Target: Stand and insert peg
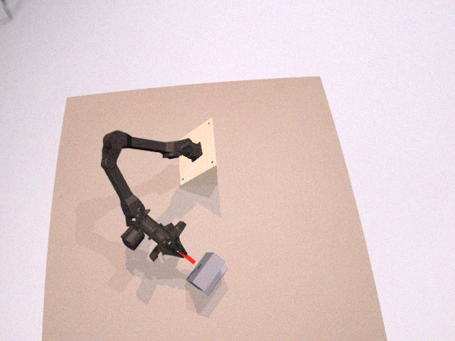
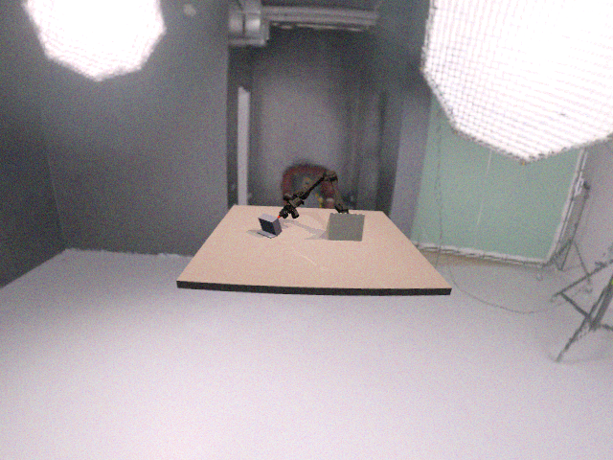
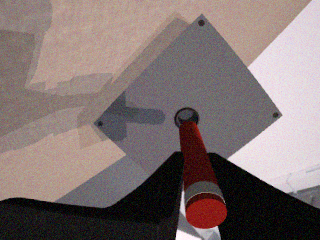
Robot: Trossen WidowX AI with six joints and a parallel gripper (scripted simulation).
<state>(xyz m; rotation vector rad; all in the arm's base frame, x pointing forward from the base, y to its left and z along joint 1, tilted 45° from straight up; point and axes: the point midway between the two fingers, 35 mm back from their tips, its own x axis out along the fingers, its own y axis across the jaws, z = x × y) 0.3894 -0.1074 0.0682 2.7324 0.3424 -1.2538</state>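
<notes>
Right now my gripper tip is 60 mm short of the grey sloped panel, 60 mm to the right of it and 40 mm above it. Also, from my gripper tip: red peg: 10 mm behind, 10 mm to the right, 10 mm above.
</notes>
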